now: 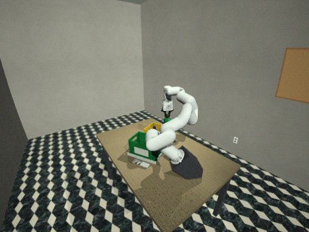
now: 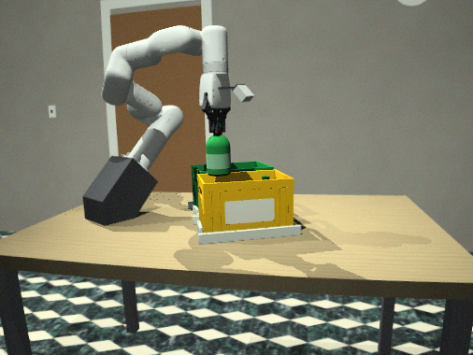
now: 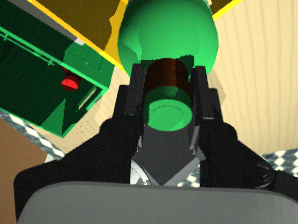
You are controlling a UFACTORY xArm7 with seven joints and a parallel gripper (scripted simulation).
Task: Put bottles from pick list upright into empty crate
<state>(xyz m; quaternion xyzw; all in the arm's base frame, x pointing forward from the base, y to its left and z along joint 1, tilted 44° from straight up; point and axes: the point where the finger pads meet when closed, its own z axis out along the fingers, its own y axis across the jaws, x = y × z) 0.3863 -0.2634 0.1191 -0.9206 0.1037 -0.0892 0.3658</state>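
The green-capped bottle lies 7 cm below my hand. From my hand the other things lie so: yellow crate (5 cm ahead, 7 cm to the left, 25 cm below); blue-capped bottle (15 cm ahead, 9 cm to the left, 25 cm below); white-topped bottle (8 cm ahead, 3 cm to the left, 25 cm below).
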